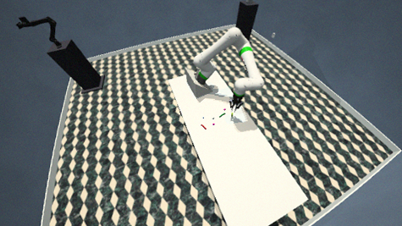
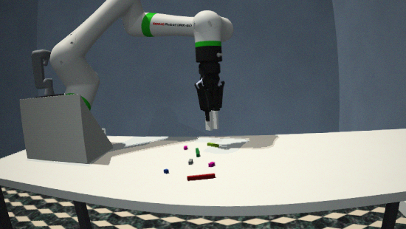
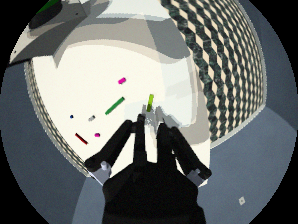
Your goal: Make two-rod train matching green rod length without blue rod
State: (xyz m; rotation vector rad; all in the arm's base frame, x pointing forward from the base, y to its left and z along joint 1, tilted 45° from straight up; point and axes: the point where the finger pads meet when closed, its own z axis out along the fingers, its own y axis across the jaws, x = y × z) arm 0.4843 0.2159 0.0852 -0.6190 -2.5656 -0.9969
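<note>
The lime rod is 90 mm below my hand. Also, from my hand: blue rod 60 mm behind, 310 mm to the right, 90 mm below; grey rod 20 mm behind, 210 mm to the right, 90 mm below; green rod 30 mm behind, 100 mm to the right, 90 mm below.
</note>
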